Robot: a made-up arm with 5 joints.
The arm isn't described. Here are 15 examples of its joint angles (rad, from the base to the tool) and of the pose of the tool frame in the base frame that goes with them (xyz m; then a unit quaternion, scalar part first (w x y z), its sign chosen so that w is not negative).
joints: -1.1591 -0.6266 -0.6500 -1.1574 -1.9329
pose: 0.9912 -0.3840 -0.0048 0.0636 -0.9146 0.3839 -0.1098
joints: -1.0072 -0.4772 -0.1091 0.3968 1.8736
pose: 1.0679 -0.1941 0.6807 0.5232 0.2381 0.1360 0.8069
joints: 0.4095 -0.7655 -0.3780 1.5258 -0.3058
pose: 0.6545 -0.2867 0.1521 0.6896 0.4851 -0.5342 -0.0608
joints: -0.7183 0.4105 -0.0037 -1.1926 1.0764
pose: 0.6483 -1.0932 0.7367 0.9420 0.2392 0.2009 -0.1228
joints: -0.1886 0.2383 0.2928 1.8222 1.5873
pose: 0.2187 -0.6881 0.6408 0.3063 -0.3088 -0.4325 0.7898
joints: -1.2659 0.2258 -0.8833 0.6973 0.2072
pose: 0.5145 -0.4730 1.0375 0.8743 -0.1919 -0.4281 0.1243
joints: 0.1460 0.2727 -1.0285 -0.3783 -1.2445
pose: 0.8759 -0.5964 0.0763 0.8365 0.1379 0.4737 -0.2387
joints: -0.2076 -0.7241 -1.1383 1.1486 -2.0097
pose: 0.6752 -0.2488 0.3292 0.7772 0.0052 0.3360 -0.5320
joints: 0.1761 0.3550 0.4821 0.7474 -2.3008
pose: 0.5207 -0.6594 0.5472 0.2751 -0.3781 0.0224 -0.8836
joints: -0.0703 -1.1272 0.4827 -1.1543 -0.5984
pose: 1.1858 0.3221 0.2644 0.6793 -0.6703 0.2597 0.1473
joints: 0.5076 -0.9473 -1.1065 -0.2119 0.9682
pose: 0.8982 0.4832 0.2625 0.2146 0.8330 0.0347 0.5087
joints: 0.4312 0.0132 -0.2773 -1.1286 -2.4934
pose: 1.0354 -0.2347 -0.2026 0.4102 -0.7454 0.5122 -0.1175
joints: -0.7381 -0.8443 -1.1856 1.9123 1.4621
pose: 0.5091 -0.4060 0.3004 0.3646 0.2548 -0.6920 0.5686
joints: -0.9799 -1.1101 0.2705 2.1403 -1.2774
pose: 0.6963 -0.3517 0.5564 0.8221 0.0803 -0.5250 0.2050
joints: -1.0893 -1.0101 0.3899 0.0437 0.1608
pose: 1.0368 0.1826 0.3491 0.6506 -0.5272 0.1933 0.5113
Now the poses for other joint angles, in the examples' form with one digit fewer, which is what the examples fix.
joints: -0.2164 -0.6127 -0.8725 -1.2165 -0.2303
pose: 0.963 0.084 -0.139 0.661 0.018 0.661 0.356
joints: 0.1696 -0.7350 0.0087 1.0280 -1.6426
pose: 0.731 -0.257 0.503 0.896 0.003 -0.183 -0.406
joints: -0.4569 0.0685 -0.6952 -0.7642 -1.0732
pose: 1.018 -0.622 0.329 0.789 -0.298 0.493 -0.216
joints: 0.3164 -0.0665 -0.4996 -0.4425 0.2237
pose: 1.013 -0.463 -0.015 0.855 0.470 0.153 0.158
